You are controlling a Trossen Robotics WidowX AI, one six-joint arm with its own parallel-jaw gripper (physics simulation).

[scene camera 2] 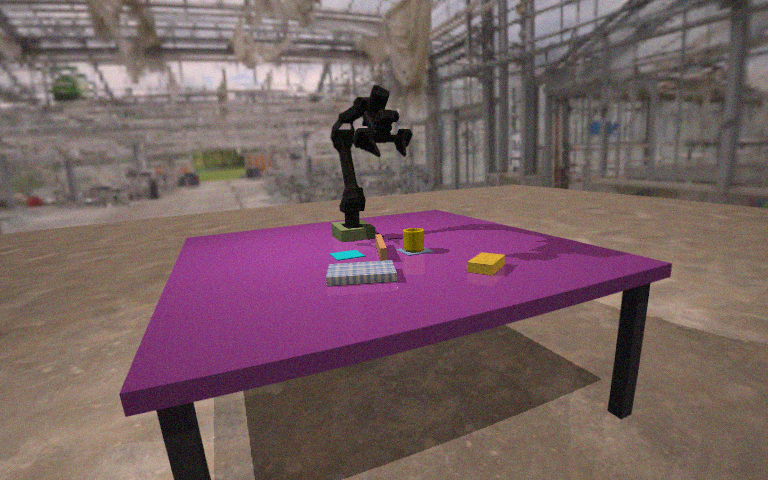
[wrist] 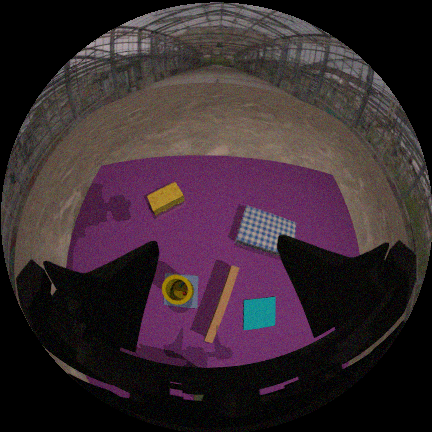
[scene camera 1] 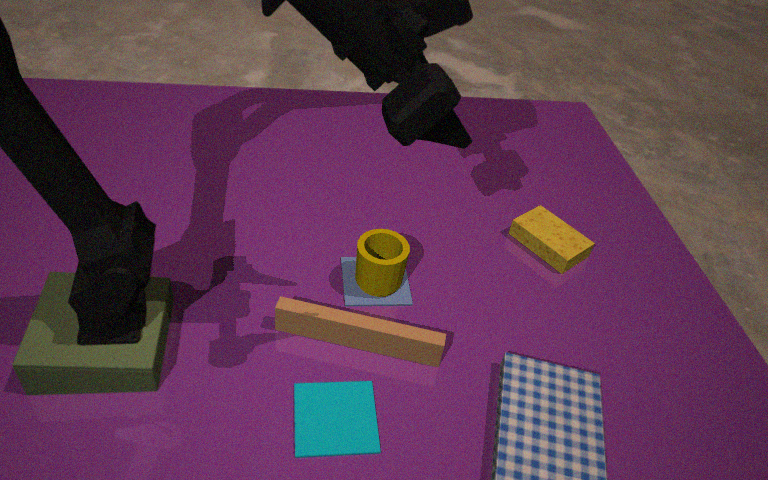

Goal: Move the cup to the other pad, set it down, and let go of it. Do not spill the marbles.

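Where they show: gripper, fingertip midpoint: (scene camera 2: pixel 392 155) (wrist: pixel 218 245) (scene camera 1: pixel 455 120); arm's base at its link origin: (scene camera 2: pixel 352 225) (scene camera 1: pixel 111 322).
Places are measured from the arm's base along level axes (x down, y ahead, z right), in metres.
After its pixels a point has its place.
A yellow cup (scene camera 1: pixel 380 274) @[z -0.043, x -0.004, y 0.326 m] (scene camera 2: pixel 413 240) @[z -0.057, x 0.004, y 0.363 m] (wrist: pixel 164 290) @[z -0.104, x -0.023, y 0.331 m] stands upright on the grey-blue pad (scene camera 1: pixel 350 294) @[z -0.056, x 0.045, y 0.292 m] (wrist: pixel 194 301) @[z -0.043, x 0.046, y 0.301 m]. Small marbles (wrist: pixel 180 291) @[z -0.078, x 0.038, y 0.329 m] show inside it in the wrist view. The other pad (scene camera 1: pixel 336 418) @[z 0.131, x 0.046, y 0.245 m] (scene camera 2: pixel 347 255) @[z 0.132, x 0.045, y 0.258 m] (wrist: pixel 259 313) @[z 0.127, x 0.045, y 0.244 m] is a flat cyan square with nothing on it. My gripper (scene camera 2: pixel 390 153) @[z 0.007, x -0.267, y 0.362 m] (wrist: pixel 218 245) @[z 0.007, x -0.267, y 0.362 m] is open and empty, high above the table. In the wrist view the cup lies near the left finger, well below it. In scene camera 1 one finger shows clearly, beyond the cup.
A wooden bar (scene camera 1: pixel 360 333) @[z 0.035, x 0.018, y 0.287 m] (scene camera 2: pixel 381 247) @[z 0.066, x 0.006, y 0.375 m] (wrist: pixel 222 304) @[z 0.026, x 0.006, y 0.292 m] lies between the two pads. A yellow sponge (scene camera 1: pixel 550 237) @[z -0.117, x 0.019, y 0.612 m] (scene camera 2: pixel 485 263) @[z -0.092, x 0.019, y 0.661 m] (wrist: pixel 165 198) @[z -0.124, x 0.019, y 0.608 m] and a blue-and-white checked block (scene camera 1: pixel 552 418) @[z 0.178, x 0.024, y 0.487 m] (scene camera 2: pixel 361 272) @[z 0.202, x 0.024, y 0.521 m] (wrist: pixel 265 229) @[z 0.173, x 0.024, y 0.485 m] lie on the purple table (scene camera 1: pixel 317 158) @[z -0.384, x 0.049, y 0.288 m] (scene camera 2: pixel 254 322) @[z 0.495, x 0.048, y 0.631 m] (wrist: pixel 210 190) @[z 0.022, x 0.049, y 0.652 m]. The arm's green base (scene camera 1: pixel 90 362) @[z 0.056, x -0.002, y -0.015 m] (scene camera 2: pixel 353 231) @[z 0.018, x 0.012, y 0.052 m] stands beside them.
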